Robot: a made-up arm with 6 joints.
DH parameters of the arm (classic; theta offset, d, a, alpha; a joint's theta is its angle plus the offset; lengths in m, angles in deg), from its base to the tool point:
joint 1: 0 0.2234 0 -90
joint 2: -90 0 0.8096 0
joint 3: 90 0.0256 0 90
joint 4: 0 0.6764 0 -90
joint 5: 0 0 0 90
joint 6: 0 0.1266 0 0
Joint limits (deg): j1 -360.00..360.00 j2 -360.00..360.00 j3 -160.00..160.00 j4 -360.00..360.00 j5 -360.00..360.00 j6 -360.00..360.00
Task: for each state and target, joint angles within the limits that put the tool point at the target. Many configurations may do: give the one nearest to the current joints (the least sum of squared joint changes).
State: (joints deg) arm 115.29 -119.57 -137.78 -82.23 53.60 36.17
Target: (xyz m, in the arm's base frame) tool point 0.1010 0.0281 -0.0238
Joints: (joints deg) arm 135.54 -107.86 -160.00 -103.49 71.00 36.17
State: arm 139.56 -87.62 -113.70 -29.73 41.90 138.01
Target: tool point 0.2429 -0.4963 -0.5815
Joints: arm 115.03 -94.97 -109.44 -26.28 39.53 138.01
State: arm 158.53 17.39 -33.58 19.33 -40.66 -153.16
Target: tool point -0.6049 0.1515 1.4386
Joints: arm 166.35 55.82 -52.24 17.77 -51.02 -153.16
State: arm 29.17 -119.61 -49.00 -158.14 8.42 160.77
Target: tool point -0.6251 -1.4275 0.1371
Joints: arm 67.09 -78.75 -28.02 -157.67 6.57 160.77
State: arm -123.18 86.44 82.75 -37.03 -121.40 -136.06
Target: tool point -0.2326 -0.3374 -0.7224
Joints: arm -136.86 120.11 97.26 -34.59 -121.14 -136.06
